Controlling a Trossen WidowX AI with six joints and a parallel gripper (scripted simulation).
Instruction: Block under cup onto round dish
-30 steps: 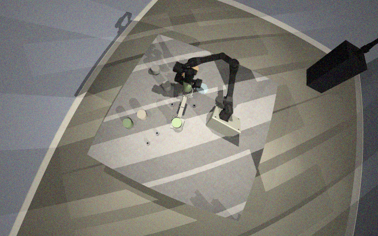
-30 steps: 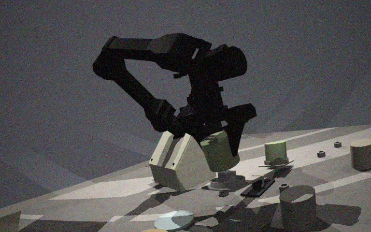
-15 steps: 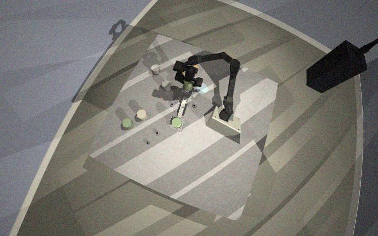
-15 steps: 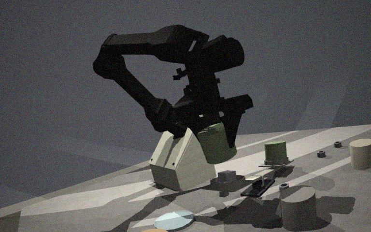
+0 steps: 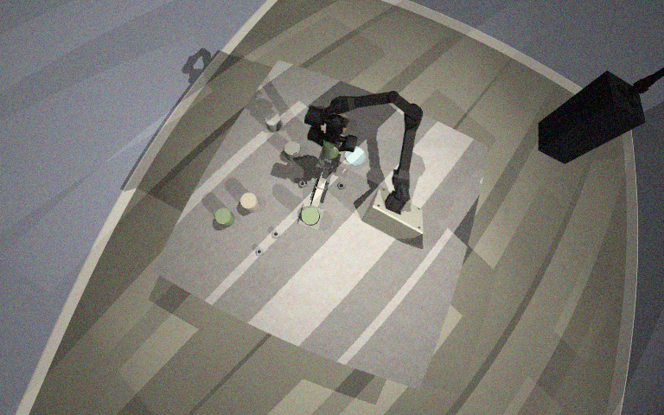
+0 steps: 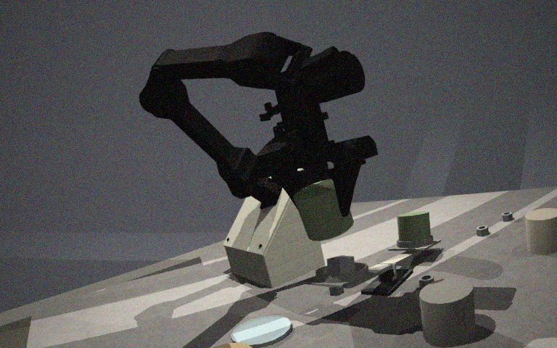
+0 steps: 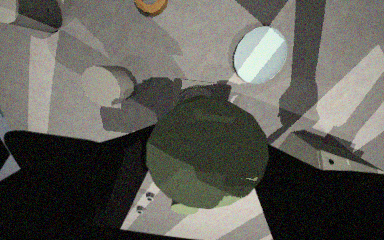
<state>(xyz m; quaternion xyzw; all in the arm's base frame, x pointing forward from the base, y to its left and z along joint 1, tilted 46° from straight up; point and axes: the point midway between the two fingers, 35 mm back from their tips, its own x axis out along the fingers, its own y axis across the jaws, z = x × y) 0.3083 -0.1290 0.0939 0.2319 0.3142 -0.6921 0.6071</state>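
My gripper tip is now 80 mm above the grey block and 10 mm to the right of it. The rest, counted from my gripper tip: pale blue round dish (170 mm below, 100 mm behind, 90 mm to the right); then cream cylinder (310 mm to the left, 240 mm ahead, 130 mm below); then balance (140 mm to the left, 130 mm below).
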